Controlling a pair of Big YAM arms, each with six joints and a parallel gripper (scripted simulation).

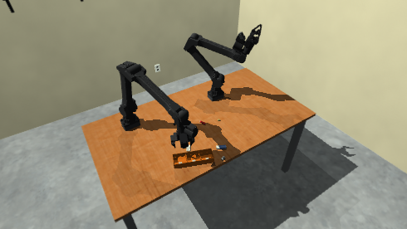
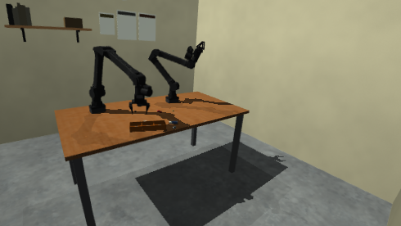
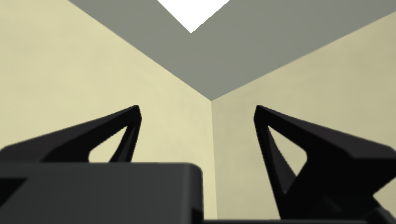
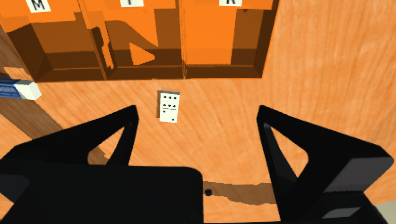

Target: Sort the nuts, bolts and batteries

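Right now the orange bin unit is 5 cm ahead of my right hand, 4 cm to the left of it and 9 cm below it. Round my right hand: blue battery: 5 cm ahead, 24 cm to the left, 10 cm below; then white domino: 5 cm behind, 6 cm to the left, 10 cm below; then dark nut: 31 cm behind, 7 cm to the left, 10 cm below.
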